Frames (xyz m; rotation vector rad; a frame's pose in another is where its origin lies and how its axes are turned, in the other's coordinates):
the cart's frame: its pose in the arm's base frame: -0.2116 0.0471 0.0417 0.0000 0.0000 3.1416
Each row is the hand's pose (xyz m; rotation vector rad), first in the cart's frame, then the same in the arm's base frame.
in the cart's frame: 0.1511 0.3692 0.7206 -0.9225 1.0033 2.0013
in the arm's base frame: -0.3627 -0.3221 0.7623 0.8400 0.7723 -0.7633
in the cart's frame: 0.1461 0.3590 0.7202 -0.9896 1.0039 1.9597
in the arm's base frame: -0.3577 -0.3119 0.7619 0.8466 0.8345 -0.7750
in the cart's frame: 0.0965 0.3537 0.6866 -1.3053 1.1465 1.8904
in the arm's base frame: -0.3081 -0.3066 0.7283 0.9517 1.0836 -0.6292
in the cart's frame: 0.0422 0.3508 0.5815 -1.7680 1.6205 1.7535
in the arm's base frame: -0.2538 -0.3037 0.6232 1.2661 1.3813 -0.1985
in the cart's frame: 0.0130 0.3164 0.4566 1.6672 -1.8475 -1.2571
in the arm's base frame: -0.2246 -0.2693 0.4983 1.6174 1.4595 0.4360
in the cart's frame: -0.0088 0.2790 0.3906 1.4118 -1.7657 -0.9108
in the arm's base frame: -0.2028 -0.2319 0.4323 1.7607 1.4078 0.8931
